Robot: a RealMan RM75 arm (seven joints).
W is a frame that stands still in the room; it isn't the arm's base.
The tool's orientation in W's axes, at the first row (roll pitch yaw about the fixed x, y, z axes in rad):
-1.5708, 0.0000, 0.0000
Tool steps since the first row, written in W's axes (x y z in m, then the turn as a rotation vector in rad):
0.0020, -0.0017, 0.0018, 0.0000, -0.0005, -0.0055
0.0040, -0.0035, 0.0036, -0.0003, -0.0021, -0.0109
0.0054, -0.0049, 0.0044, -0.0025, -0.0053, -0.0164
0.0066, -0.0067, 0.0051, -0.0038, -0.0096, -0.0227
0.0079, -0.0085, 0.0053, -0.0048, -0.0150, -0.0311
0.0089, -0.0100, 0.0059, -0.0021, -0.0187, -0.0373
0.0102, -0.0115, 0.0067, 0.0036, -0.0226, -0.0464
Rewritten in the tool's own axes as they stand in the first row. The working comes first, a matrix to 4 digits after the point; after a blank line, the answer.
The tool's axes in the first row as the columns of a matrix, in W's axes (used below as rounded here):
1.0000, 0.0000, 0.0000
0.0000, 0.0000, 1.0000
0.0000, -1.0000, 0.0000

0.0020, -0.0018, -0.0017, 0.0000, 0.0055, -0.0005
0.0040, -0.0036, -0.0035, -0.0003, 0.0109, -0.0021
0.0054, -0.0044, -0.0049, -0.0025, 0.0164, -0.0053
0.0066, -0.0051, -0.0067, -0.0038, 0.0227, -0.0096
0.0079, -0.0053, -0.0085, -0.0048, 0.0311, -0.0150
0.0089, -0.0059, -0.0100, -0.0021, 0.0373, -0.0187
0.0102, -0.0067, -0.0115, 0.0036, 0.0464, -0.0226

